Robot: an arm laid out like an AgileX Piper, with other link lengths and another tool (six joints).
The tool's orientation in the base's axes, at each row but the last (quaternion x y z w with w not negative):
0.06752, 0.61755, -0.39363, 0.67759
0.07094, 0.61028, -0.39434, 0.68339
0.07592, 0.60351, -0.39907, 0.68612
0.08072, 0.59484, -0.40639, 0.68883
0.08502, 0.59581, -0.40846, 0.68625
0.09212, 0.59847, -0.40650, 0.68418
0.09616, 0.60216, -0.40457, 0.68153
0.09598, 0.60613, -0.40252, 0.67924
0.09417, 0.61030, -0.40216, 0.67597
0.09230, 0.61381, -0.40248, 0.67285
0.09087, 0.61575, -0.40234, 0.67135
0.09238, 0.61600, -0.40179, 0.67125
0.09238, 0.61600, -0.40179, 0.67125
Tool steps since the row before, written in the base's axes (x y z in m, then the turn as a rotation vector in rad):
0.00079, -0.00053, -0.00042, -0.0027, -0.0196, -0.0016
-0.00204, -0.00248, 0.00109, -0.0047, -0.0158, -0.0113
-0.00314, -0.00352, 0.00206, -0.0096, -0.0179, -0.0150
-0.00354, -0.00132, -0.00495, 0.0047, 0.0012, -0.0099
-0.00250, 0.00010, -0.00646, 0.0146, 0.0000, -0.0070
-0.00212, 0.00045, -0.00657, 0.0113, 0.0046, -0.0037
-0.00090, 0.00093, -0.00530, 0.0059, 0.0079, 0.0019
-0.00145, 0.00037, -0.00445, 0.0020, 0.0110, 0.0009
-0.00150, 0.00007, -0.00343, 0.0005, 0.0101, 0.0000
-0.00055, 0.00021, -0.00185, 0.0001, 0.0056, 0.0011
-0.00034, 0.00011, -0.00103, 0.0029, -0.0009, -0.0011
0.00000, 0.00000, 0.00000, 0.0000, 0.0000, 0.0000
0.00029, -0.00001, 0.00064, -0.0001, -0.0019, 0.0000
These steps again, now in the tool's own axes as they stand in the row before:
0.00055, 0.00029, 0.00083, 0.0104, -0.0144, 0.0088
0.00027, -0.00338, 0.00011, 0.0175, -0.0093, 0.0027
-0.00008, -0.00514, 0.00019, 0.0219, -0.0125, -0.0008
0.00513, -0.00135, -0.00327, 0.0080, 0.0076, 0.0001
0.00579, 0.00080, -0.00371, 0.0056, 0.0123, 0.0090
0.00577, 0.00125, -0.00361, 0.0007, 0.0119, 0.0046
0.00440, 0.00190, -0.00260, -0.0055, 0.0084, 0.0000
0.00393, 0.00087, -0.00241, -0.0057, 0.0082, -0.0051
0.00316, 0.00031, -0.00198, -0.0044, 0.0070, -0.0059
0.00162, 0.00046, -0.00097, -0.0034, 0.0033, -0.0031
0.00091, 0.00024, -0.00056, 0.0011, 0.0017, 0.0025
0.00000, 0.00000, 0.00000, 0.0000, 0.0000, 0.0000
-0.00060, -0.00005, 0.00037, 0.0008, -0.0013, 0.0011

